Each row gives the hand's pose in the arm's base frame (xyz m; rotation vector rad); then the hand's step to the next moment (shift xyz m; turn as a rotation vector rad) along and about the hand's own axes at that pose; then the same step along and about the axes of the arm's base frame.
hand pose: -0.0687 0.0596 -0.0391 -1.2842 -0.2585 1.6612
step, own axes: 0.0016 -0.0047 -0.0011 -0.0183 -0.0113 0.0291
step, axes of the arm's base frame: 0.0036 0.0032 0.0017 -0.0185 0.0021 0.0310
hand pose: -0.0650 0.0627 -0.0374 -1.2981 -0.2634 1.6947
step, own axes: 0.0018 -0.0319 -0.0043 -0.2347 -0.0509 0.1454
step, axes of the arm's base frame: 0.0210 0.0166 0.0180 -0.0979 -0.1031 0.2421
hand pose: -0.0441 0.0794 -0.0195 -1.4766 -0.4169 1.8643
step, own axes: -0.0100 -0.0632 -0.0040 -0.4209 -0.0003 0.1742
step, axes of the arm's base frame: 0.0255 0.0363 0.0463 -0.1242 -0.2632 0.3504
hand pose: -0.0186 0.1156 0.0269 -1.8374 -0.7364 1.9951
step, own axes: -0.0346 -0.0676 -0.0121 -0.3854 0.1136 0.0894
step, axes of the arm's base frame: 0.0090 0.0372 0.0667 -0.0327 -0.3230 0.2530
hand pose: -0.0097 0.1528 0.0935 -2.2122 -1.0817 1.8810
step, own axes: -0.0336 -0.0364 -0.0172 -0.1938 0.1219 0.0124
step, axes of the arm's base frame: -0.0027 0.0166 0.0497 0.0428 -0.1986 0.1064
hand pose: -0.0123 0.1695 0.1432 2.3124 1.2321 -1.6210
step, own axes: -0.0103 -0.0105 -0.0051 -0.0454 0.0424 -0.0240
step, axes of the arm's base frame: -0.0040 0.0037 0.0146 0.0394 -0.0434 0.0317
